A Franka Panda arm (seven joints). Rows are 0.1 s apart.
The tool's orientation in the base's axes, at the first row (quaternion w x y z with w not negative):
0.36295, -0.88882, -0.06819, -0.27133
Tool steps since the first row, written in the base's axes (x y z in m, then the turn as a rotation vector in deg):
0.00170, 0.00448, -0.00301, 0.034, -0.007, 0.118
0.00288, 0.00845, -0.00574, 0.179, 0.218, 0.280
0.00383, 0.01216, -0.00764, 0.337, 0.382, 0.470
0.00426, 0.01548, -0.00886, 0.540, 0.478, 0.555
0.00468, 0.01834, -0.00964, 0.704, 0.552, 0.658
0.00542, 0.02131, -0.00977, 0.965, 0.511, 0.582
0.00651, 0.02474, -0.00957, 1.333, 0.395, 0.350
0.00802, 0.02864, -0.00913, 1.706, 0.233, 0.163
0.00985, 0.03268, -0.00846, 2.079, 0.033, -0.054
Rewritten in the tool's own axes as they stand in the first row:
-0.00051, -0.00089, 0.00557, 0.092, -0.056, -0.060
-0.00126, -0.00174, 0.01039, 0.283, -0.272, 0.061
-0.00175, -0.00298, 0.01446, 0.505, -0.456, 0.129
-0.00229, -0.00451, 0.01763, 0.714, -0.513, 0.233
-0.00257, -0.00599, 0.02022, 0.902, -0.578, 0.294
-0.00224, -0.00783, 0.02264, 1.085, -0.419, 0.423
-0.00147, -0.01010, 0.02533, 1.281, -0.076, 0.640
-0.00026, -0.01272, 0.02839, 1.508, 0.274, 0.801
0.00133, -0.01549, 0.03154, 1.722, 0.670, 0.954

